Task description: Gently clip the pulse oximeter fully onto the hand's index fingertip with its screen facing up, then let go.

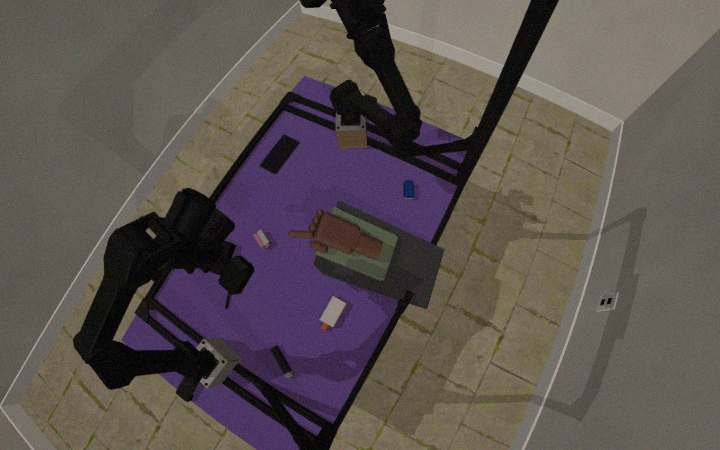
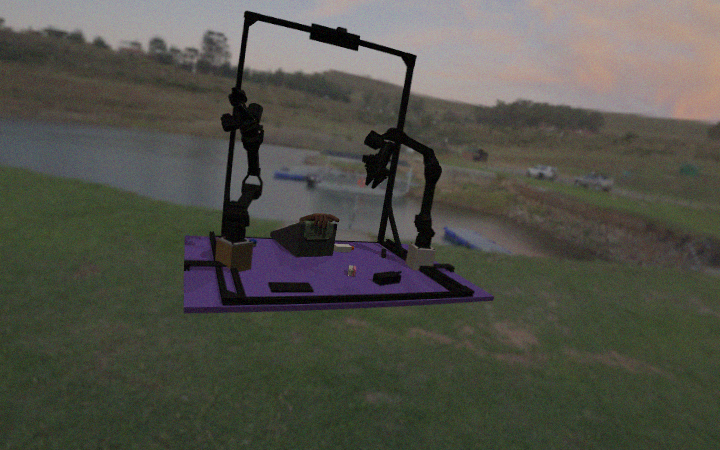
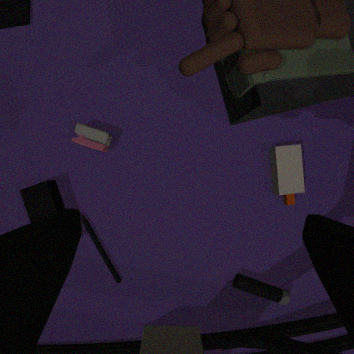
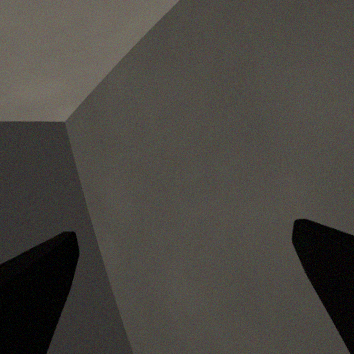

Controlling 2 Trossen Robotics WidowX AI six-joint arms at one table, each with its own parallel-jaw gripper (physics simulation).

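Frame: origin at the left arm's base, x right, y back, z down, level; metres.
Seen in the pictures: left gripper, fingertip midpoint: (image 1: pixel 235 253) (image 2: pixel 369 186) (image 3: pixel 194 223); right gripper, fingertip midpoint: (image 2: pixel 236 96) (image 4: pixel 186 236); left arm's base, link origin: (image 1: pixel 204 363) (image 2: pixel 422 246); right arm's base, link origin: (image 1: pixel 350 117) (image 2: pixel 235 239).
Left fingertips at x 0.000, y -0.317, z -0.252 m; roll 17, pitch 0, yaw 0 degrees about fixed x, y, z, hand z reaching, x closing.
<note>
Pixels of each thing's middle, then the offset from my left fingertips to it.
- pink clip, body centre: (image 3: pixel 91 137) (image 1: pixel 262 239) (image 2: pixel 352 270) dx -0.139, dy -0.063, dz +0.341 m
- black box, body centre: (image 3: pixel 48 215) (image 1: pixel 221 258) (image 2: pixel 387 278) dx -0.211, dy +0.068, dz +0.339 m
- thin black stick, body centre: (image 3: pixel 99 246) dx -0.127, dy +0.121, dz +0.352 m
- white box with an orange tab, body centre: (image 3: pixel 286 174) (image 1: pixel 331 314) (image 2: pixel 344 248) dx +0.188, dy -0.012, dz +0.343 m
- black cylinder, body centre: (image 3: pixel 260 288) (image 1: pixel 282 362) dx +0.155, dy +0.190, dz +0.343 m
- black slab, body centre: (image 2: pixel 290 287) (image 1: pixel 279 153) dx -0.312, dy -0.339, dz +0.353 m
- blue block, body centre: (image 1: pixel 408 189) dx +0.148, dy -0.474, dz +0.340 m
The pulse oximeter, a small white and pink clip (image 1: pixel 261 238) (image 2: pixel 351 270) (image 3: pixel 92 137), lies on the purple table, apparently on its side; its screen cannot be made out. The brown hand (image 1: pixel 337 232) (image 2: pixel 319 218) (image 3: pixel 275 22) rests on a green pad over a dark wedge. Its index finger (image 1: pixel 300 234) (image 3: pixel 211 54) sticks out bare toward the oximeter's side, apart from it. My left gripper (image 2: pixel 374 185) (image 3: pixel 194 223) is open and empty, high above the table. My right gripper (image 4: pixel 186 236) is open and empty, raised away from the table and facing the walls.
A black box (image 1: pixel 236 274) (image 2: pixel 386 277) (image 3: pixel 42 200) lies near the oximeter, with a thin black stick (image 3: pixel 101 247) beside it. A white box with an orange tab (image 1: pixel 333 311) (image 3: pixel 289 170), a black cylinder (image 1: pixel 281 361) (image 3: pixel 259 288), a black slab (image 1: pixel 279 153) (image 2: pixel 290 287) and a blue block (image 1: pixel 408 189) also lie around.
</note>
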